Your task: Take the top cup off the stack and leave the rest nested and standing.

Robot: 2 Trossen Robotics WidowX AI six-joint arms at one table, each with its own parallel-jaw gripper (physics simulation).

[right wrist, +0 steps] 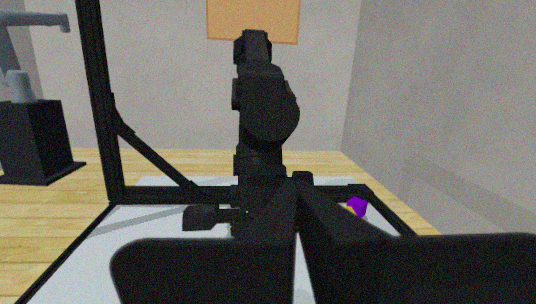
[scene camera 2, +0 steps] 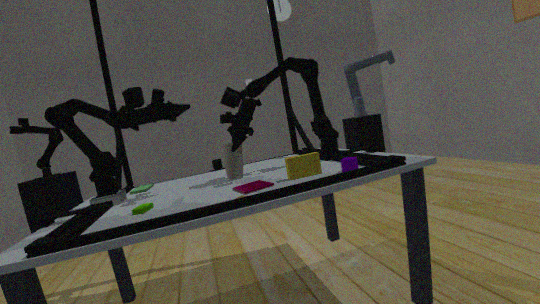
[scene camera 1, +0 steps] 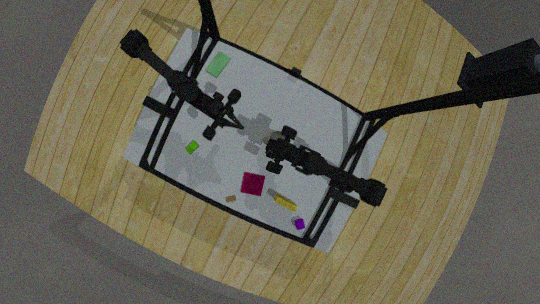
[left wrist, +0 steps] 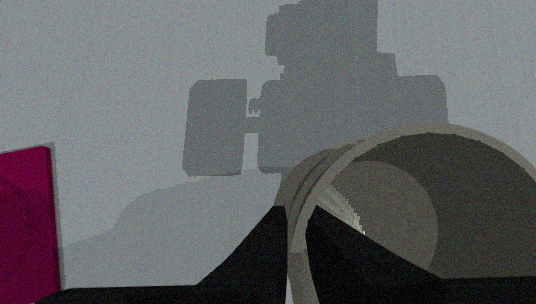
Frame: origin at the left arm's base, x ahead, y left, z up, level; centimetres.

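Where they show: left gripper, fingertip midpoint: (scene camera 2: 232, 151) (left wrist: 294, 217); right gripper, fingertip midpoint: (right wrist: 294, 189) (scene camera 2: 190, 105) (scene camera 1: 243, 128); left arm's base, origin of the base link: (scene camera 2: 330, 152); right arm's base, origin of the base link: (scene camera 2: 107, 194).
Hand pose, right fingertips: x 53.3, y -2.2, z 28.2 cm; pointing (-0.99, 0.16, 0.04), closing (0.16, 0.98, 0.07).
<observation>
Each offset is from my right fingertips to the top centre of the thing. "spot": to the spot under its first point.
A stack of nested beige cups @(dx -12.0, dy -1.8, dz -24.5 cm) (scene camera 2: 234, 165) stands on the table in scene camera 2. In the left wrist view the top cup @(dx -13.0, dy -2.1, dz -16.0 cm) (left wrist: 480, 200) shows its open mouth, with lower rims @(dx -12.4, dy -1.9, dz -20.5 cm) (left wrist: 307, 172) close under its rim at the left. My left gripper (scene camera 2: 235, 148) (left wrist: 294, 217) is shut on the top cup's wall at the rim, one finger inside and one outside; whether it also pinches a lower cup's wall I cannot tell. In scene camera 1 the left arm mostly hides the stack. My right gripper (scene camera 1: 242, 127) (scene camera 2: 188, 106) (right wrist: 294, 189) is shut and empty, held above the table.
A magenta square @(spot: dx -12.6, dy +20.8, dz -29.6 cm) (scene camera 1: 252, 183) (scene camera 2: 253, 187) (left wrist: 25, 220), yellow block @(dx -30.3, dy +22.9, dz -23.4 cm) (scene camera 1: 285, 202) (scene camera 2: 303, 166), purple cube @(dx -42.5, dy +31.0, dz -26.4 cm) (scene camera 1: 299, 224) (scene camera 2: 349, 164) (right wrist: 357, 206), small brown block @(dx -6.0, dy +32.1, dz -29.6 cm) (scene camera 1: 230, 198), bright green block @(dx +20.7, dy +16.6, dz -28.9 cm) (scene camera 1: 192, 147) (scene camera 2: 143, 208) and pale green rectangle @(spot: dx +26.0, dy -25.1, dz -29.4 cm) (scene camera 1: 218, 64) (scene camera 2: 141, 188) lie on the table. A black frame surrounds it.
</observation>
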